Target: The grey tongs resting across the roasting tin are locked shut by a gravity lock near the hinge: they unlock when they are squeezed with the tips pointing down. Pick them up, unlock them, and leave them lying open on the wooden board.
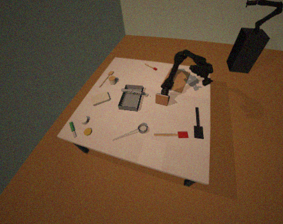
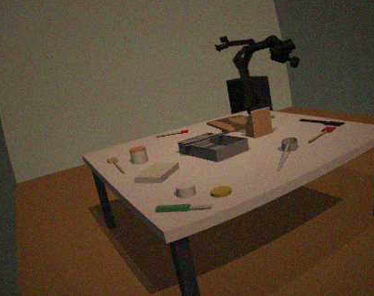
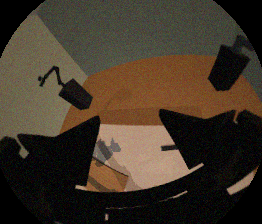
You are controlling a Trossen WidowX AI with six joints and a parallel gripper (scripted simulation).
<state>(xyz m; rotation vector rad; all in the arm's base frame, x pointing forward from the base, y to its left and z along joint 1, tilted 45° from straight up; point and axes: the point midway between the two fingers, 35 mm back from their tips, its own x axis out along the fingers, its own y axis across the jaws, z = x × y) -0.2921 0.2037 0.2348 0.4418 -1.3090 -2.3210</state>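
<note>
My gripper tip is now 700 mm short of the grey roasting tin, 310 mm above it and 60 mm to the right of it. Also, from my gripper tip: black spatula 330 mm below, 250 mm to the left, 30 mm ahead; then red spatula 390 mm to the left, 330 mm below, 230 mm ahead; then wooden board 330 mm below, 310 mm to the right, 260 mm ahead.
</note>
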